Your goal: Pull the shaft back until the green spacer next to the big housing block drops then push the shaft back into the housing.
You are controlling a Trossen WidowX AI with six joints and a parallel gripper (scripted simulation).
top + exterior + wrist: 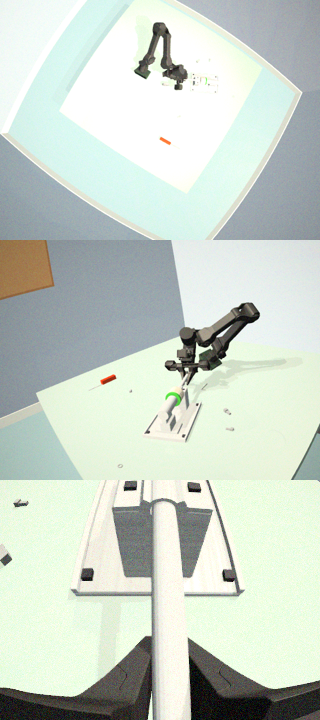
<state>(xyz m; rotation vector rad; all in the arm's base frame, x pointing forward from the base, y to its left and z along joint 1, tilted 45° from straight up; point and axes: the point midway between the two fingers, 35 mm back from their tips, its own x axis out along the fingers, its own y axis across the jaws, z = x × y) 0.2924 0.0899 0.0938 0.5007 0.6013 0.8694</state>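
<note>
My gripper tip is now 4 cm short of the shaft, 3 cm to the right of it and 2 cm below it. Round my gripper tip: green spacer (12 cm ahead, 8 cm to the left, 2 cm above); then cream spacer (9 cm ahead, 6 cm to the left, 2 cm above).
</note>
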